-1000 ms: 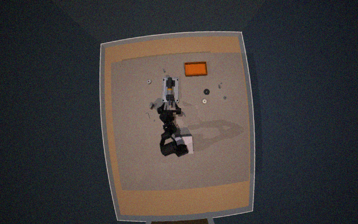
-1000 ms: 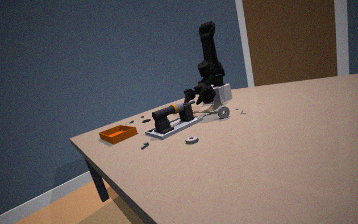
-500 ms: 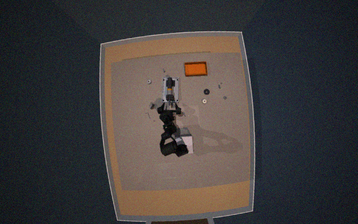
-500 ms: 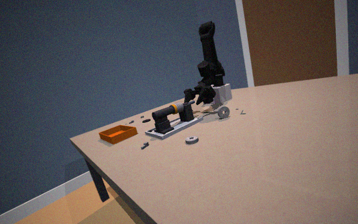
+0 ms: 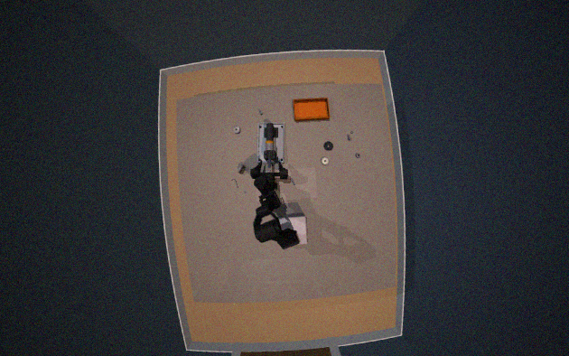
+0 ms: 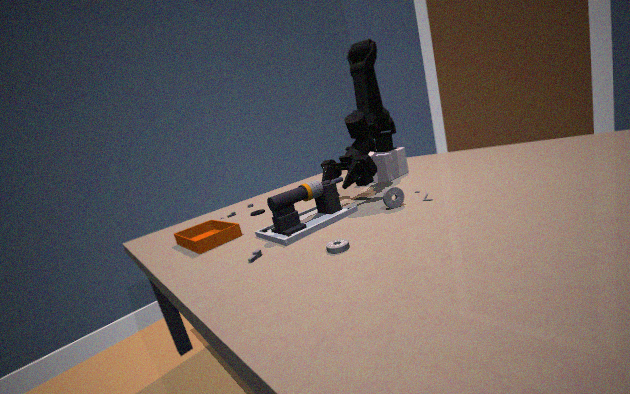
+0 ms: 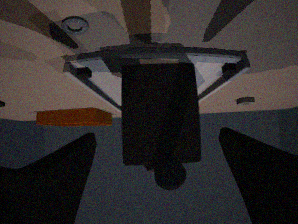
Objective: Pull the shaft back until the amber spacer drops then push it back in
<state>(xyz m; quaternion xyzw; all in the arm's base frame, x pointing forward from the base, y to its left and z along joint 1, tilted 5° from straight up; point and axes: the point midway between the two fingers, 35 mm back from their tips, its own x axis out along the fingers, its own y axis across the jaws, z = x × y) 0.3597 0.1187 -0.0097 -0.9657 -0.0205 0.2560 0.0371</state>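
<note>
The grey spacer lies 7 cm ahead of my gripper tip and 2 cm above it. Also, from my gripper tip: amber spacer: 9 cm ahead, 2 cm above, 1 cm to the left; then orange tray: 31 cm ahead, 22 cm to the right, 5 cm below.
</note>
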